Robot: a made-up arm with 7 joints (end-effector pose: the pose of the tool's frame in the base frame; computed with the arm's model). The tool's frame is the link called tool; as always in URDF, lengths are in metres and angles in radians.
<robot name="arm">
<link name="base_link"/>
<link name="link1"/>
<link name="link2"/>
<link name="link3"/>
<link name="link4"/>
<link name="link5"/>
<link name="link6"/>
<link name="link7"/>
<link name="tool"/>
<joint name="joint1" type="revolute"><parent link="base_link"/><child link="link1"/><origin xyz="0 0 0.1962" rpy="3.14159 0 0"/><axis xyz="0 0 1"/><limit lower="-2.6" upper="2.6"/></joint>
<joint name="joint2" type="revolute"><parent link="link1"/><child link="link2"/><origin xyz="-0.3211 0.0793 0.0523" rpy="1.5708 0 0"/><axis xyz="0 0 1"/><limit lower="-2.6" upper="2.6"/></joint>
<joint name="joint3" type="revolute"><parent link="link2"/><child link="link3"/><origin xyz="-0.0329 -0.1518 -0.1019" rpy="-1.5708 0 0"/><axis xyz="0 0 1"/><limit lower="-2.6" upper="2.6"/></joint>
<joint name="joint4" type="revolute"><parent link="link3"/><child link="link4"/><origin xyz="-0.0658 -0.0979 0.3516" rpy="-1.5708 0 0"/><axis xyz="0 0 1"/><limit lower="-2.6" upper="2.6"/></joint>
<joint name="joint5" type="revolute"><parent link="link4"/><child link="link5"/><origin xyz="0.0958 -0.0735 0.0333" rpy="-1.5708 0 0"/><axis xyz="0 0 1"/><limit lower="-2.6" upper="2.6"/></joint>
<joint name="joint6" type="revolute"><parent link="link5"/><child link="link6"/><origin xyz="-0.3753 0.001 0.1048" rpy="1.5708 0 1.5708"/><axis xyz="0 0 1"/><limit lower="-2.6" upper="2.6"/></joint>
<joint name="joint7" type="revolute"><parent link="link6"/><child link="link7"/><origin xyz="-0.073 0.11 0.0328" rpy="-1.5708 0 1.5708"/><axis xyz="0 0 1"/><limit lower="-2.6" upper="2.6"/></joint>
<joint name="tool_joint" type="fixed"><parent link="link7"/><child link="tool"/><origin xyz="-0.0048 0.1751 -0.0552" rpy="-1.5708 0 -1.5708"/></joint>
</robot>
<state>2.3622 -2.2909 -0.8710 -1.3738 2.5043 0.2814 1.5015</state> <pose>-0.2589 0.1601 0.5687 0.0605 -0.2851 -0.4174</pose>
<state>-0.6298 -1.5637 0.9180 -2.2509 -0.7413 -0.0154 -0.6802</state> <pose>-0.0289 -0.2506 0.5914 0.1928 1.7206 0.3174</pose>
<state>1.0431 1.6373 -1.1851 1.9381 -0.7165 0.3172 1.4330</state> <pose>-0.3609 0.5420 0.4711 -0.0022 -1.4237 -2.6922</pose>
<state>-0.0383 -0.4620 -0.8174 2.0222 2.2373 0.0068 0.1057</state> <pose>-0.3886 -0.6843 0.2475 1.7845 1.8086 -1.2068</pose>
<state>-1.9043 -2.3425 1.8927 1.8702 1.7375 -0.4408 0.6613</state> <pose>-0.0764 -0.0742 -0.0983 -0.0545 -1.5983 -0.4515</pose>
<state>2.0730 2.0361 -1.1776 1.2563 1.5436 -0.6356 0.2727</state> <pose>-0.1399 0.7276 -0.0972 -0.2636 -1.3583 -0.9198</pose>
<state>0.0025 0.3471 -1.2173 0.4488 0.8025 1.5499 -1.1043</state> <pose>-0.0693 -0.4063 -0.1466 -0.2903 -1.6697 -2.5836</pose>
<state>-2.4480 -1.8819 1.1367 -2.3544 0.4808 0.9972 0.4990</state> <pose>0.5023 0.1413 0.0209 0.3554 2.7061 1.5498</pose>
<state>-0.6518 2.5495 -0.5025 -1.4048 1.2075 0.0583 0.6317</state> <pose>-0.0628 -0.7330 0.1910 -0.8116 -2.6062 0.8921</pose>
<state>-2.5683 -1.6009 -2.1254 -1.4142 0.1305 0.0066 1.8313</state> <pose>0.4162 0.0771 0.1671 -0.5260 1.2597 -1.1494</pose>
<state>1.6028 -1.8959 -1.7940 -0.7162 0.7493 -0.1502 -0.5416</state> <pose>-0.2261 0.5537 0.3331 -1.6410 1.7673 -0.4182</pose>
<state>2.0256 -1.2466 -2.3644 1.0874 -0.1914 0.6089 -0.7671</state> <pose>-0.5291 0.0438 0.2530 -0.3161 0.6123 0.5669</pose>
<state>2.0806 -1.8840 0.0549 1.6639 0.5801 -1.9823 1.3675</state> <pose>-0.3614 0.0817 0.1104 0.8056 -0.8128 -0.2922</pose>
